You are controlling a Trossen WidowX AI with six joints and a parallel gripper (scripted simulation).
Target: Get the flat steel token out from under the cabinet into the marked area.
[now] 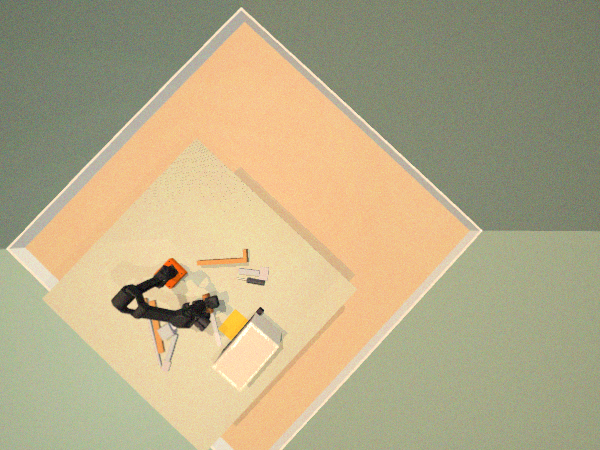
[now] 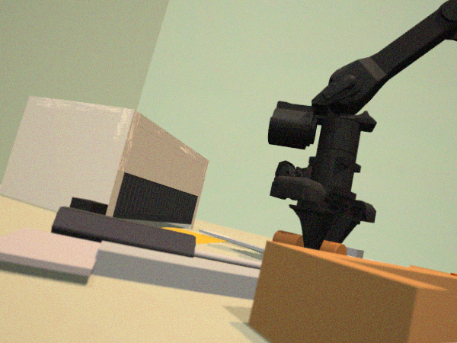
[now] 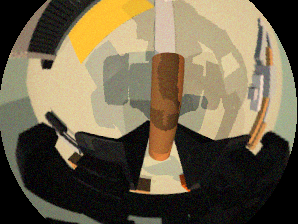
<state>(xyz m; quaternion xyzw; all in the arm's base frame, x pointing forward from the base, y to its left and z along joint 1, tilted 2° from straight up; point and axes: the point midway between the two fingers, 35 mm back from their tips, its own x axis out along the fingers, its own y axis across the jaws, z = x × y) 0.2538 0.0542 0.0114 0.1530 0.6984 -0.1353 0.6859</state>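
Now: the orange stick 6 cm behind my gripper tip and 32 cm to the right of it. The rest, counted from my gripper tip: token 34 cm ahead, 2 cm to the left, 1 cm below; then dark screwdriver 6 cm ahead, 26 cm to the left.
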